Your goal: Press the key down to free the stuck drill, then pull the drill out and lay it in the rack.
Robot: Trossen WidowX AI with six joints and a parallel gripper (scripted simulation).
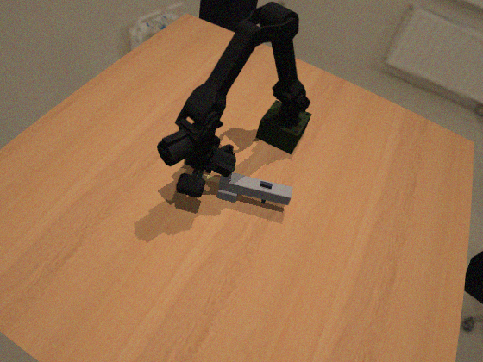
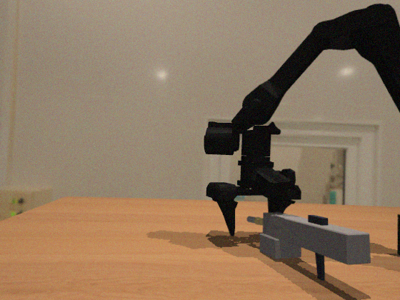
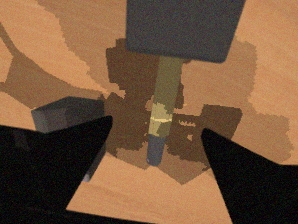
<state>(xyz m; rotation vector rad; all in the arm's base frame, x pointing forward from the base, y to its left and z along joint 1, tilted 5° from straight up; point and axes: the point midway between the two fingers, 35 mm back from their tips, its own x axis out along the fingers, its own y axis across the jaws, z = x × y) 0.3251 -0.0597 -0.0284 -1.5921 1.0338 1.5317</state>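
The drill is 40 mm to the left of my gripper tip, 30 mm above it and 20 mm behind it. From my gripper tip the other things lie so: grey block housing (130 mm to the left, 70 mm behind, 30 mm above); then dark key (160 mm to the left, 80 mm behind, 40 mm above); then grey rack (60 mm behind, 50 mm to the right, 10 mm above).
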